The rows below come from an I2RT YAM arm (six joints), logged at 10 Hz.
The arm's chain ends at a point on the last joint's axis. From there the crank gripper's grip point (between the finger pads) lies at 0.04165 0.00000 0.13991 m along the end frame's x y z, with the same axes.
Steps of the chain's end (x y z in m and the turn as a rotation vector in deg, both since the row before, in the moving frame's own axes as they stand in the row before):
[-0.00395 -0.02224 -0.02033 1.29 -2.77 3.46]
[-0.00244 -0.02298 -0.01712 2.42 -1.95 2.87]
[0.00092 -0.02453 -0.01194 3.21 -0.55 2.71]
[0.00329 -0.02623 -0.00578 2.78 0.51 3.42]
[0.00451 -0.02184 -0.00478 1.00 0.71 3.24]
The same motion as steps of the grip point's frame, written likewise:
[-0.01074 -0.02310 -0.01849 1.29 -2.77 3.46]
[-0.00713 -0.02695 -0.01587 2.42 -1.95 2.87]
[-0.00029 -0.03044 -0.01171 3.21 -0.55 2.71]
[0.00466 -0.03048 -0.00626 2.78 0.51 3.42]
[0.00624 -0.02187 -0.00531 1.00 0.71 3.24]

